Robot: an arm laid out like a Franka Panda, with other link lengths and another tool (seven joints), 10 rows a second.
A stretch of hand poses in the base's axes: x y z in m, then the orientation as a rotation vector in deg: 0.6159, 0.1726, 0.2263, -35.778, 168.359, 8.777; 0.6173, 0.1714, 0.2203, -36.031, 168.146, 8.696; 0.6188, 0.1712, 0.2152, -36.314, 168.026, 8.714; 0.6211, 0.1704, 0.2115, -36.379, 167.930, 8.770; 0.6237, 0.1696, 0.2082, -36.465, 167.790, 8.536; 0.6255, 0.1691, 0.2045, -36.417, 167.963, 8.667; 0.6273, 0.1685, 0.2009, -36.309, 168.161, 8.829; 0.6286, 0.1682, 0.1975, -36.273, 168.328, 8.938; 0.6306, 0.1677, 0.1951, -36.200, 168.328, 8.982; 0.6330, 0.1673, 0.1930, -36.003, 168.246, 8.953; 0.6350, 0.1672, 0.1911, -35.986, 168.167, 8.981; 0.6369, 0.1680, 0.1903, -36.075, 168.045, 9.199; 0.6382, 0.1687, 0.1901, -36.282, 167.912, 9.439; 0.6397, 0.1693, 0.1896, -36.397, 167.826, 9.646; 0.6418, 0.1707, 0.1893, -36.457, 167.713, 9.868; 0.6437, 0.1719, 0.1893, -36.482, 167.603, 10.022; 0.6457, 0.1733, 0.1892, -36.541, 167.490, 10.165; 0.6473, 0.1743, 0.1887, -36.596, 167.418, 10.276; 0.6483, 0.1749, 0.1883, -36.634, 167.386, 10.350; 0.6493, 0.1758, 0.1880, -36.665, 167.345, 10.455
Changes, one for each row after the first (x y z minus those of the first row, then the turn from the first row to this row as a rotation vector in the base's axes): 0.0014, -0.0012, -0.0060, -0.025, -0.178, 0.182; 0.0029, -0.0014, -0.0111, -0.010, -0.243, 0.379; 0.0052, -0.0022, -0.0148, 0.041, -0.314, 0.434; 0.0078, -0.0030, -0.0181, -0.083, -0.477, 0.492; 0.0096, -0.0035, -0.0218, -0.035, -0.295, 0.451; 0.0114, -0.0041, -0.0254, 0.033, -0.094, 0.369; 0.0127, -0.0044, -0.0288, 0.067, 0.080, 0.335; 0.0147, -0.0049, -0.0312, 0.101, 0.076, 0.289; 0.0171, -0.0053, -0.0333, 0.118, -0.039, 0.166; 0.0191, -0.0054, -0.0352, 0.156, -0.112, 0.164; 0.0210, -0.0046, -0.0360, 0.315, -0.174, 0.243; 0.0223, -0.0039, -0.0362, 0.480, -0.222, 0.403; 0.0238, -0.0033, -0.0367, 0.622, -0.246, 0.496; 0.0259, -0.0019, -0.0370, 0.784, -0.302, 0.557; 0.0278, -0.0007, -0.0370, 0.905, -0.373, 0.591; 0.0298, 0.0007, -0.0371, 1.017, -0.444, 0.647; 0.0314, 0.0017, -0.0376, 1.100, -0.482, 0.695; 0.0324, 0.0023, -0.0380, 1.151, -0.492, 0.726; 0.0334, 0.0032, -0.0383, 1.225, -0.505, 0.756
